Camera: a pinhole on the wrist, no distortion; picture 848 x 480 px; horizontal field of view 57.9 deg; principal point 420.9 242.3 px. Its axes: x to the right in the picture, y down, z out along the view. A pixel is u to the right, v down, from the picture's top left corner.
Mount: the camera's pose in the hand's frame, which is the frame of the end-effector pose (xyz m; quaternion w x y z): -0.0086 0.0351 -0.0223 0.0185 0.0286 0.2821 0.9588
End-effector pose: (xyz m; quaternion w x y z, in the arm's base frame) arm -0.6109 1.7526 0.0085 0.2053 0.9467 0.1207 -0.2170
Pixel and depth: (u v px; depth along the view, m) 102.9 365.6 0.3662
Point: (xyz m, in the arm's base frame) -0.5219 1.4833 -0.2636
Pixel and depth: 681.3 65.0 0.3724
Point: -0.6963 1.3482 -0.0401
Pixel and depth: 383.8 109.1 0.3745
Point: -0.5801 1.3866 -0.1201
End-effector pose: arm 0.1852 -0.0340 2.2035 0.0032 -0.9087 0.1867 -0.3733
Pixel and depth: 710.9 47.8 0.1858
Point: 0.1578 -0.1926 2.0529
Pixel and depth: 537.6 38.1 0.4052
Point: 0.2190 -0.3783 1.9359
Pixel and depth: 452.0 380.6 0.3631
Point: 0.3416 -0.2408 1.9475
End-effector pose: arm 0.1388 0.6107 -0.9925 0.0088 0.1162 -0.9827 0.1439
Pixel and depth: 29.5 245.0 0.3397
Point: -0.0868 0.6900 -1.2867
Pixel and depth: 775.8 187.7 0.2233
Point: 0.1954 0.7491 -1.2007
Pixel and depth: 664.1 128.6 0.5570
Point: 0.1927 0.9136 -1.5075
